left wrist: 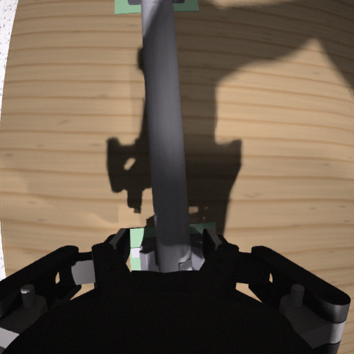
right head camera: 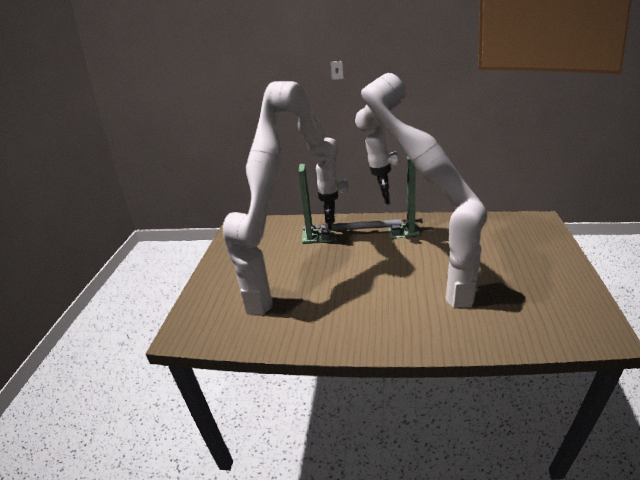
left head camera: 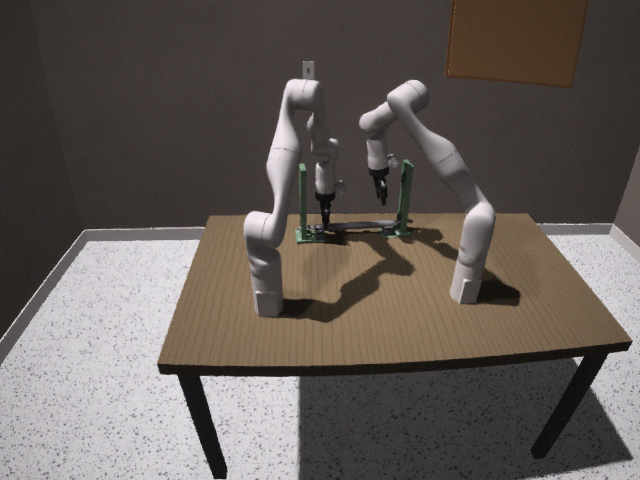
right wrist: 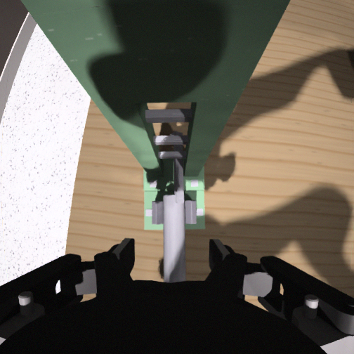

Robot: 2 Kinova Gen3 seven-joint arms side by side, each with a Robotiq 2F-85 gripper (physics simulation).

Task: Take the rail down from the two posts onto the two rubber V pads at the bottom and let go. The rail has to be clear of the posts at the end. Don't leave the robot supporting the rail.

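Where they show: left gripper, fingertip midpoint: [right head camera: 331, 226] [left head camera: 325, 226]; right gripper, fingertip midpoint: [right head camera: 387, 200] [left head camera: 381, 201]; left arm's base at its link origin: [right head camera: 258, 305] [left head camera: 269, 307]; right arm's base at its link origin: [right head camera: 460, 298] [left head camera: 463, 294].
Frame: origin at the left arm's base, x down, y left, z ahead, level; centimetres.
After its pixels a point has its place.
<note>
The grey rail [left head camera: 361, 224] @(y -33.2, x -4.9, z 43.7 cm) [right head camera: 367, 224] @(y -33.1, x -4.9, z 43.5 cm) [left wrist: 165, 100] [right wrist: 174, 235] lies low, roughly level, between two green posts [left head camera: 303, 201] @(y -10.6, x -17.7, z 38.5 cm) [left head camera: 405, 191] @(y -49.4, x -19.6, z 43.4 cm) [right head camera: 305, 201] @(y -10.9, x -17.8, z 38.5 cm) [right head camera: 411, 191] @(y -50.0, x -19.0, z 43.0 cm). In the right wrist view it lies between the grey sides of a V pad [right wrist: 190, 212], and its thin end reaches into the slot at the foot of the post [right wrist: 65, 30]. In the left wrist view it lies over the other V pad [left wrist: 148, 257]. My left gripper [left head camera: 326, 227] @(y -18.9, x -4.2, z 43.5 cm) [right head camera: 329, 226] @(y -18.9, x -4.2, z 43.5 cm) [left wrist: 166, 239] is open, fingers apart on both sides of the rail. My right gripper [left head camera: 383, 202] @(y -40.8, x -14.1, z 45.5 cm) [right head camera: 387, 201] @(y -40.8, x -14.1, z 45.5 cm) [right wrist: 171, 250] is open, above the rail.
The wooden table [left head camera: 361, 330] @(y -28.2, x 0.0, z -11.0 cm) [right head camera: 361, 335] @(y -34.1, x 0.0, z -12.3 cm) carries both arm bases near its front half. The posts stand on green bases near the back edge, beside the grippers. A wall is behind the table.
</note>
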